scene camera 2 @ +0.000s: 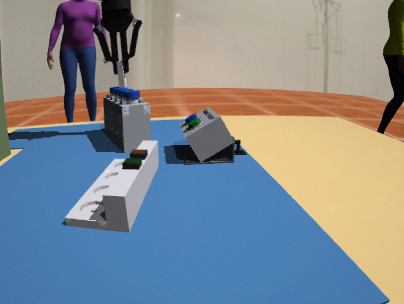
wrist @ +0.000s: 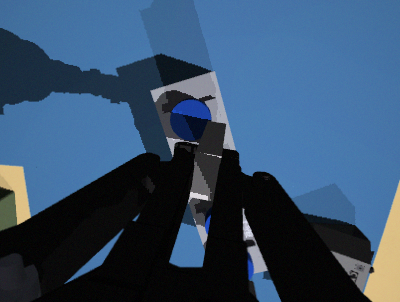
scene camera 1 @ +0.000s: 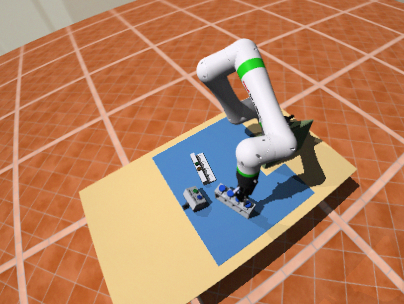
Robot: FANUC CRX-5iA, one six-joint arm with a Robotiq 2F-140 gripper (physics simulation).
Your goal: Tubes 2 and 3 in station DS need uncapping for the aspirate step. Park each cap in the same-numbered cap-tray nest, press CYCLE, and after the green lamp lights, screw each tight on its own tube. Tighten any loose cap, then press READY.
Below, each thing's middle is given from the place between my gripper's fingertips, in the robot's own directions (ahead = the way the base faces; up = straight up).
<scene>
Now: hand 210 mm short of the grey button box [scene camera 2: 210, 141], 190 mm to the left of it and 80 mm above it.
</scene>
